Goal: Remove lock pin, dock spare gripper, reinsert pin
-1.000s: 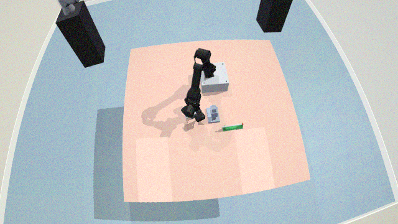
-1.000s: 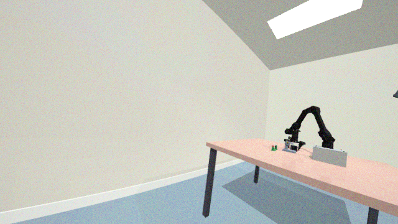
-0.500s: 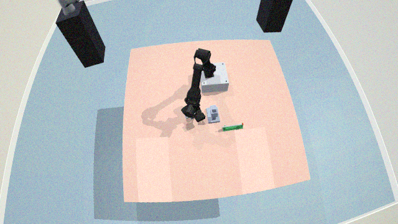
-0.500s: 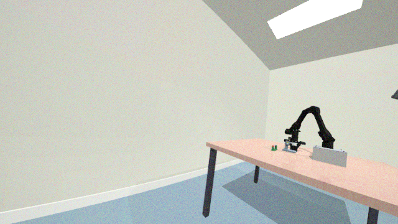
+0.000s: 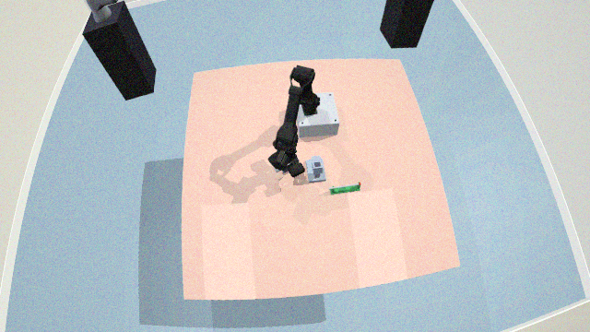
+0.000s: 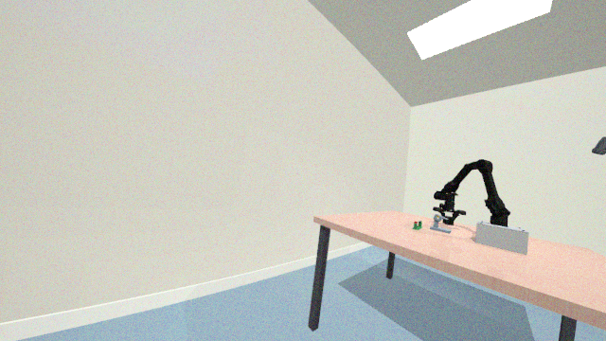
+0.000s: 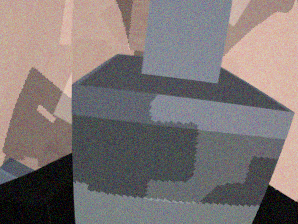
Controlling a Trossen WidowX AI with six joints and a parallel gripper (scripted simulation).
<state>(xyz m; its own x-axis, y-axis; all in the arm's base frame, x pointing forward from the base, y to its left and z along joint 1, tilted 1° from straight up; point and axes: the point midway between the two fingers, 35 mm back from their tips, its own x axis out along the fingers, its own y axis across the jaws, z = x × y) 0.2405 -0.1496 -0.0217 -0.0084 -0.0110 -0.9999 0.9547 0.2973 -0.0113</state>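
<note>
My gripper tip is now 120 mm to the right of the mount socket and 40 mm short of it. Round my gripper tip: spare gripper (20 mm above, 10 mm to the right); then green cradle (230 mm to the left, 150 mm ahead, 20 mm below).
</note>
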